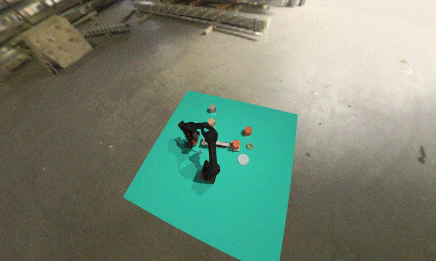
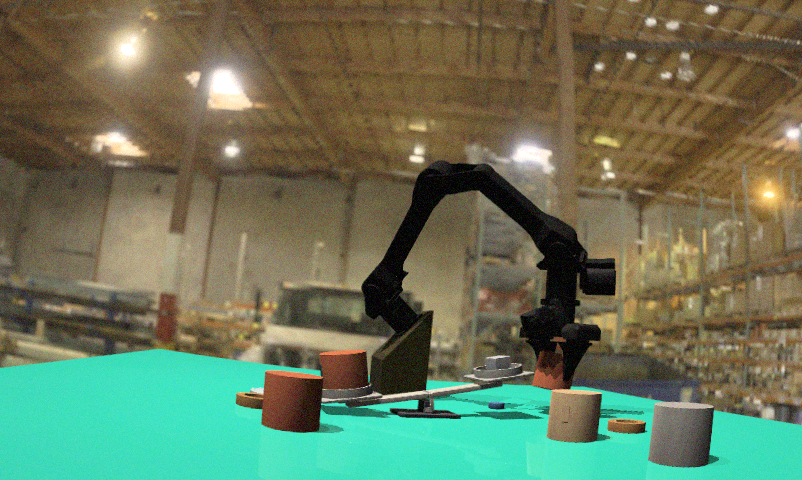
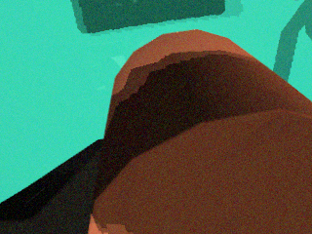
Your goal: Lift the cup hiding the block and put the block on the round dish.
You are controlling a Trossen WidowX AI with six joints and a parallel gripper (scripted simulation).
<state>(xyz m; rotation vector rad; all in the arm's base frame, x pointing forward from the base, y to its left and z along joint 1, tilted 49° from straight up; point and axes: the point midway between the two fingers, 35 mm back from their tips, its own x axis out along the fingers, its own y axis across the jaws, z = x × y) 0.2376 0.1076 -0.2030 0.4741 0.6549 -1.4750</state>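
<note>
My gripper tip is 13 cm to the left of the grey block, 4 cm short of it and 2 cm below it. From my gripper tip the other things lie so: tan cylinder 26 cm ahead, 11 cm to the right, 3 cm below; then small balance 25 cm to the right, 5 cm ahead, 3 cm below; then small blue disc 8 cm to the right, 7 cm behind, 6 cm below.
</note>
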